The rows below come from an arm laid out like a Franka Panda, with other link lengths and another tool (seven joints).
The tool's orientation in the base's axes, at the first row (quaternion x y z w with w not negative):
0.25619 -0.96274 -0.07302 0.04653
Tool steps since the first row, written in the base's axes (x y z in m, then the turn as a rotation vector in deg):
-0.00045 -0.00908 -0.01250 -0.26 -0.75 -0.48
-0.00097 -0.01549 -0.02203 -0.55 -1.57 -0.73
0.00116 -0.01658 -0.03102 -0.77 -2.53 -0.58
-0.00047 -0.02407 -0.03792 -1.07 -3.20 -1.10
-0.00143 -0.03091 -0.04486 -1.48 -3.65 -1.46
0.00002 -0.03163 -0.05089 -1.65 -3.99 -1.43
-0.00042 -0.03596 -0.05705 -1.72 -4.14 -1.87
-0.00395 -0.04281 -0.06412 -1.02 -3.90 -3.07
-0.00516 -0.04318 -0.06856 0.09 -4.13 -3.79
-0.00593 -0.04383 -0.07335 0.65 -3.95 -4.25
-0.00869 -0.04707 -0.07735 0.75 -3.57 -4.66
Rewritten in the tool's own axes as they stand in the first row. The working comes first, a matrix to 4 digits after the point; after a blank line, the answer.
The tool's axes in the first row as the columns of a matrix, in the base's axes (used below as rounded here):
-0.8644 -0.4865 -0.1270
-0.5001 0.8581 0.1168
0.0522 0.1644 -0.9850

0.00428 -0.00963 0.01131 0.57 -0.60 0.42
0.00744 -0.01644 0.02001 1.22 -1.20 0.61
0.00567 -0.01989 0.02847 1.90 -1.89 0.37
0.01046 -0.02666 0.03460 2.47 -2.41 0.85
0.01435 -0.03320 0.04076 3.03 -2.65 1.20
0.01314 -0.03552 0.04643 3.35 -2.86 1.15
0.01537 -0.04003 0.05205 3.46 -3.02 1.58
0.02148 -0.04535 0.05866 2.67 -3.36 2.70
0.02248 -0.04581 0.06314 1.79 -4.21 3.24
0.02322 -0.04678 0.06788 1.19 -4.40 3.64
0.02701 -0.04888 0.07180 0.89 -4.19 4.08

